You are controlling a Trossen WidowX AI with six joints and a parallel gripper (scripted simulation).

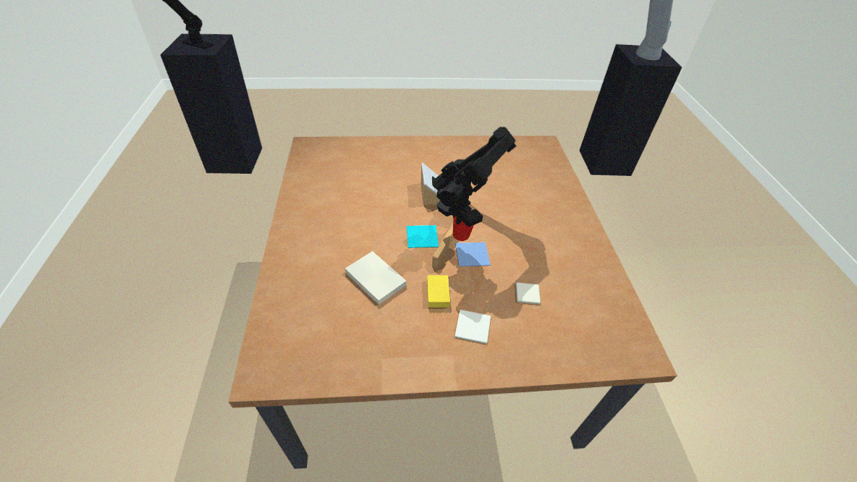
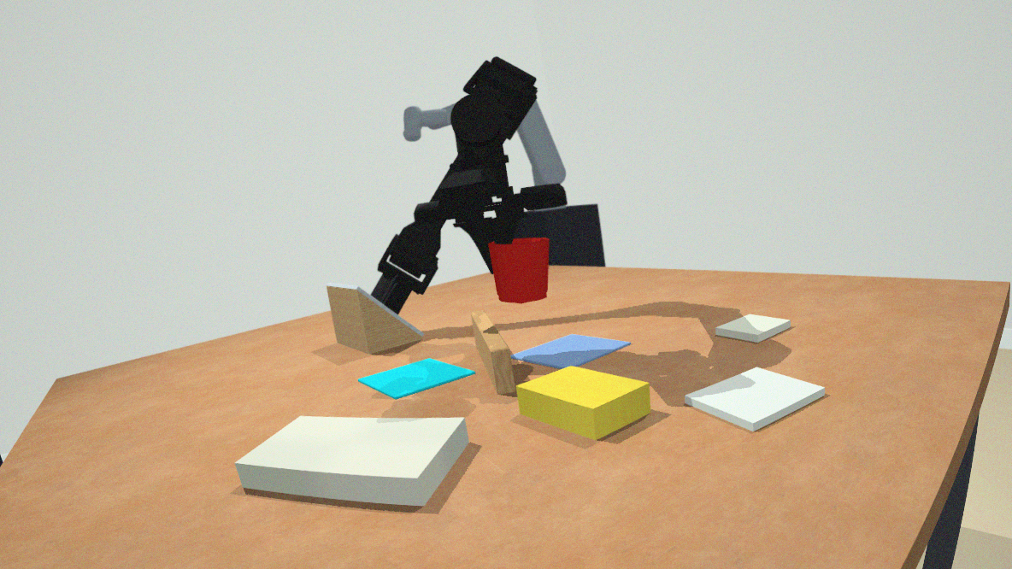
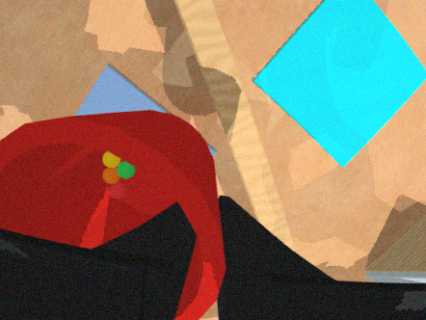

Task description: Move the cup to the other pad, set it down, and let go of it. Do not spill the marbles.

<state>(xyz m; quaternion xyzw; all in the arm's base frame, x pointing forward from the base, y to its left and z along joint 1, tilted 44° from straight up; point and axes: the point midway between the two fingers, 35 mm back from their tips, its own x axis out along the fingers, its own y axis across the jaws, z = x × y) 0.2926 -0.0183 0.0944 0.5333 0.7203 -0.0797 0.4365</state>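
Now: gripper tip 5 cm past the cyan pad, 12 cm to the left of it and 12 cm above it. Round my gripper tip: red cup 3 cm ahead, 2 cm to the left; blue pad 4 cm ahead, 6 cm to the left, 12 cm below; wooden plank 3 cm to the right, 10 cm below.
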